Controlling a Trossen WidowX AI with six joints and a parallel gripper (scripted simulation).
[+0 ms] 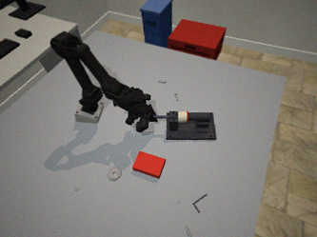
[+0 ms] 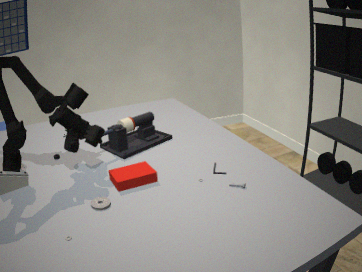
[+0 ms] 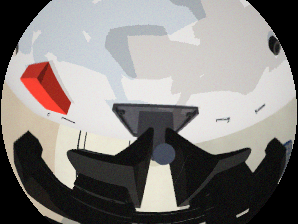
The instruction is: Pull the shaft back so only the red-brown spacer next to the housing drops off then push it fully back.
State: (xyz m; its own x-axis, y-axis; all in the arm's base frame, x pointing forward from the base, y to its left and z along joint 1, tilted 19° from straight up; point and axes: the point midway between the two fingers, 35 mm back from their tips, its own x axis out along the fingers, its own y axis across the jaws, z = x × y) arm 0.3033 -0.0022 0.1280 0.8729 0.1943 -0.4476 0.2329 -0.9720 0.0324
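Now: hand 9 cm short of the shaft and 2 cm to the right of it. From my hand the other things lie so: red-brown spacer 16 cm ahead, 4 cm to the left; then fixture 17 cm ahead, 4 cm to the left, 3 cm below; then cream spacer 14 cm ahead, 4 cm to the left.
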